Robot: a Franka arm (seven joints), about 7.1 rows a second.
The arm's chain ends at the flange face. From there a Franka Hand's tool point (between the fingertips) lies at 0.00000 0.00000 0.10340 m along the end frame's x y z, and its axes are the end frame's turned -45 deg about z.
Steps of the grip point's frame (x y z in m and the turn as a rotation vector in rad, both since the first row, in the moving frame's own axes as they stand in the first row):
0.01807, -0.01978, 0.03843, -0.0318, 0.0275, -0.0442
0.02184, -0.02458, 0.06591, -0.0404, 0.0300, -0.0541
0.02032, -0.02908, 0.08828, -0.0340, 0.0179, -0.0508
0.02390, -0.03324, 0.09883, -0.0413, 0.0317, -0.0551
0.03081, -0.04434, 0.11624, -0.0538, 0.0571, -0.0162
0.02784, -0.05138, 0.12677, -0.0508, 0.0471, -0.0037
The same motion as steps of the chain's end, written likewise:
-0.00555, -0.02698, 0.03852, -0.0030, 0.0419, -0.0442
-0.00710, -0.03344, 0.06604, -0.0074, 0.0498, -0.0541
-0.01002, -0.03601, 0.08836, -0.0114, 0.0367, -0.0508
-0.01196, -0.04096, 0.09897, -0.0068, 0.0516, -0.0551
-0.01766, -0.05283, 0.11656, 0.0023, 0.0784, -0.0162
-0.02380, -0.05627, 0.12702, -0.0026, 0.0692, -0.0037

